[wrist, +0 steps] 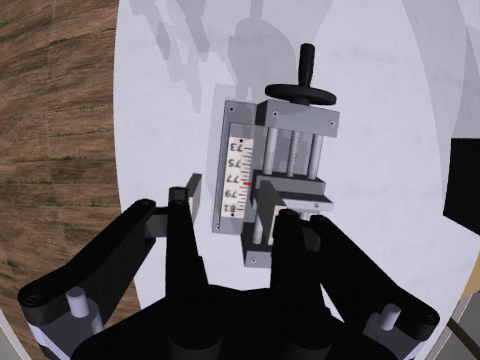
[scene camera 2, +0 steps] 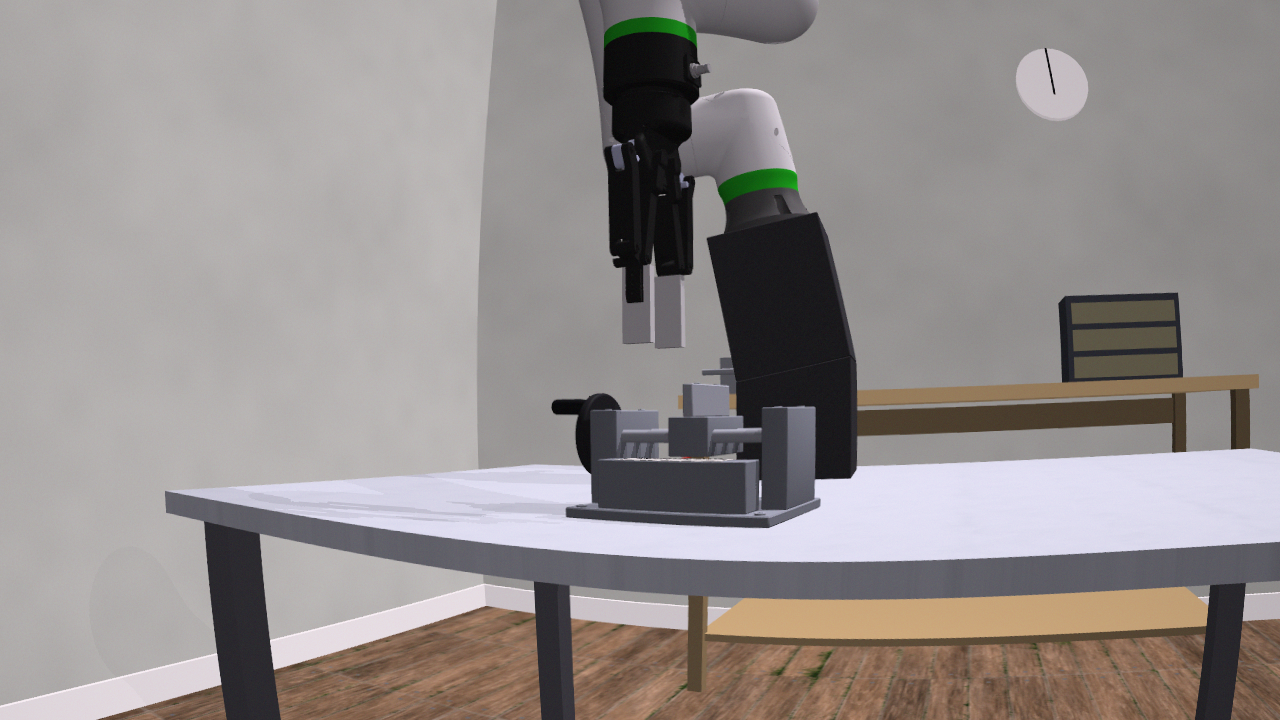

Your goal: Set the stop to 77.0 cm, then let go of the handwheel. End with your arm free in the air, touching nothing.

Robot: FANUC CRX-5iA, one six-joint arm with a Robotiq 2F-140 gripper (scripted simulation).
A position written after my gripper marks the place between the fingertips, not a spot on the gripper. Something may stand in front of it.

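I can see my gripper [scene camera 2: 654, 345] in scene camera 2, and the wrist view has my gripper [wrist: 230, 192] too. A handwheel [scene camera 2: 600, 401] is part of the scene, and so is a stop carriage [scene camera 2: 689, 436]. In the wrist view I find the handwheel [wrist: 302, 93] again, together with the stop carriage [wrist: 298, 192].
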